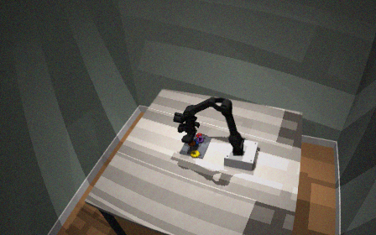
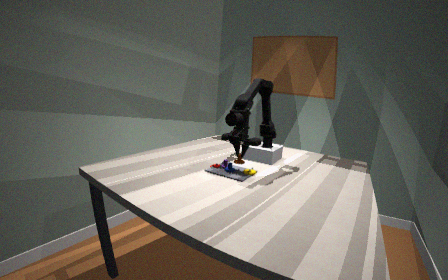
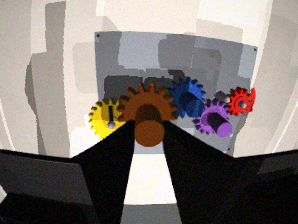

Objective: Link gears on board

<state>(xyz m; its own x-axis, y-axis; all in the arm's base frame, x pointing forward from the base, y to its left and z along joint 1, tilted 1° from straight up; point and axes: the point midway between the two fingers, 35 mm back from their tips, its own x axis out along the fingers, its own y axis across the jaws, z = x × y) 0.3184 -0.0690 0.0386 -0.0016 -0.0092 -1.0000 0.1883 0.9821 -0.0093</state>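
The blue gear lies 60 mm below my gripper tip, 50 mm to the right of it and 10 mm behind it. The rest, counted from my gripper tip: orange gear 10 mm below; then red gear 130 mm to the right, 70 mm below, 30 mm behind; then purple gear 90 mm to the right, 60 mm below, 40 mm behind.
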